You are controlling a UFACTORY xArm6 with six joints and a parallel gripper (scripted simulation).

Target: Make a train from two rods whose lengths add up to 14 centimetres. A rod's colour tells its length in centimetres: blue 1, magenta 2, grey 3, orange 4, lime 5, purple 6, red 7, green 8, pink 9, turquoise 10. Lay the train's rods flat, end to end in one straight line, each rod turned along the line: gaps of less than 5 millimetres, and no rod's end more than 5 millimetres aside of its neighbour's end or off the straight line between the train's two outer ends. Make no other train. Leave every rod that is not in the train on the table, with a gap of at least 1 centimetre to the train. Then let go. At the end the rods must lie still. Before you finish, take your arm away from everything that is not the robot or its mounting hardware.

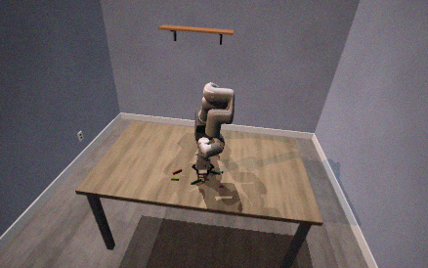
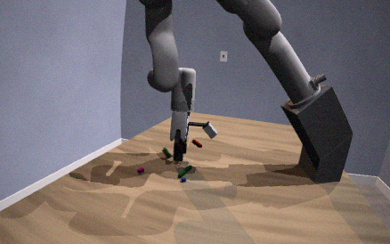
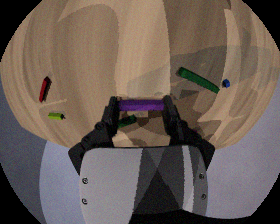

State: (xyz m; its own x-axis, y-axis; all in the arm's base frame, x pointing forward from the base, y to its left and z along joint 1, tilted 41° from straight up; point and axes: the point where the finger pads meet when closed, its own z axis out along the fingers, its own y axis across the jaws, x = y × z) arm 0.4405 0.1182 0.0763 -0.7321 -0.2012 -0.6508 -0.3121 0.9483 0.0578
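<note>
The purple rod is 10 mm below my hand. The rest, counted from my hand: magenta rod (40 mm ahead, 150 mm to the left, 30 mm below); then blue rod (90 mm behind, 120 mm to the left, 30 mm below); then red rod (40 mm ahead, 180 mm to the right, 30 mm below).
</note>
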